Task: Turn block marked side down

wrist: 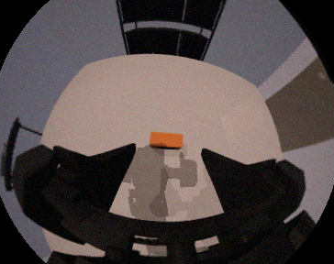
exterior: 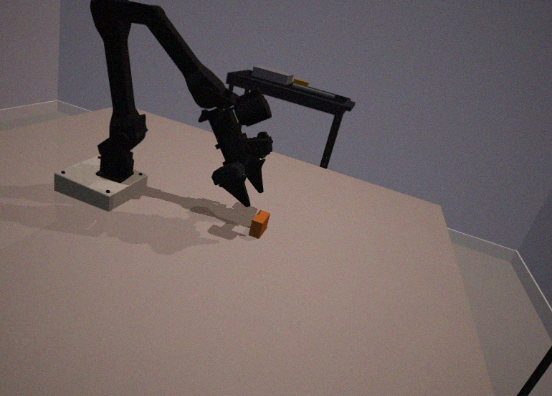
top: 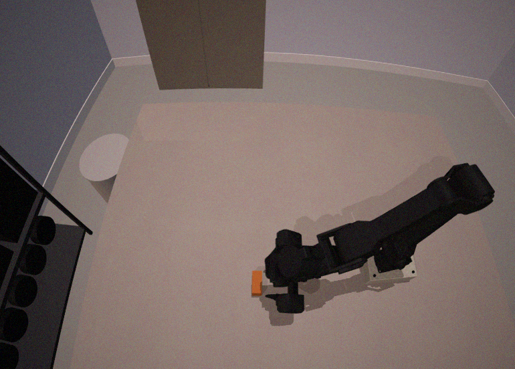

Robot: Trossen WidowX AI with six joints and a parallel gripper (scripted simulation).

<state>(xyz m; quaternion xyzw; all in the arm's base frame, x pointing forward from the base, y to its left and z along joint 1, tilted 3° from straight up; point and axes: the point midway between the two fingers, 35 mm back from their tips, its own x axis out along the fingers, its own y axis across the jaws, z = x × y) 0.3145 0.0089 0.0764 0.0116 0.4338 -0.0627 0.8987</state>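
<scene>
The orange block lies 20 mm ahead of my gripper tip and 60 mm below it.
</scene>
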